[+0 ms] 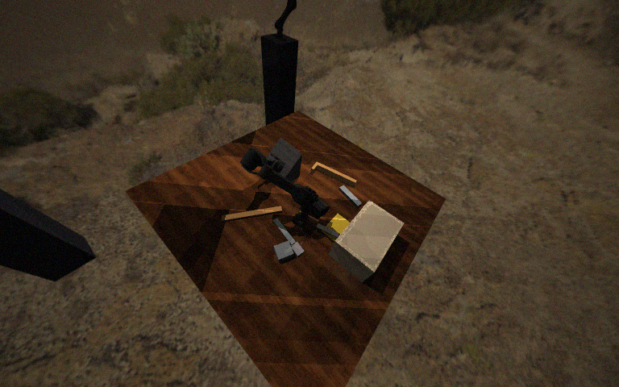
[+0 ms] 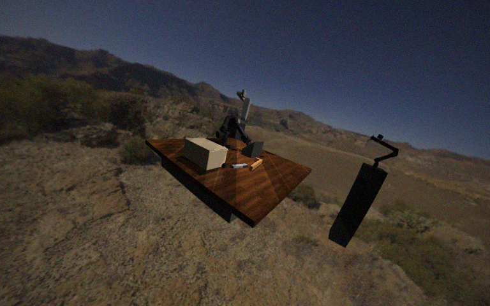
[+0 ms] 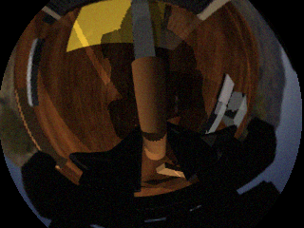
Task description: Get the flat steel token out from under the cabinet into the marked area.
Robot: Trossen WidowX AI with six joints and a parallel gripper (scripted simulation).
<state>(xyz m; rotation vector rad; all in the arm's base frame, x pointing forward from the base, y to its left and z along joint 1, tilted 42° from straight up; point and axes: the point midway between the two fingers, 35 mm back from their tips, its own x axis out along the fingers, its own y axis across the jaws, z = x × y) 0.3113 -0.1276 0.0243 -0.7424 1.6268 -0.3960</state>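
My gripper tip is 140 mm to the left of the grey scraper and 30 mm short of it. The rest, counted from my gripper tip: wooden stick: 210 mm behind, 170 mm to the right; then grey block: 210 mm to the right, 50 mm ahead, 10 mm above; then grey bar: 300 mm to the left, 90 mm ahead.
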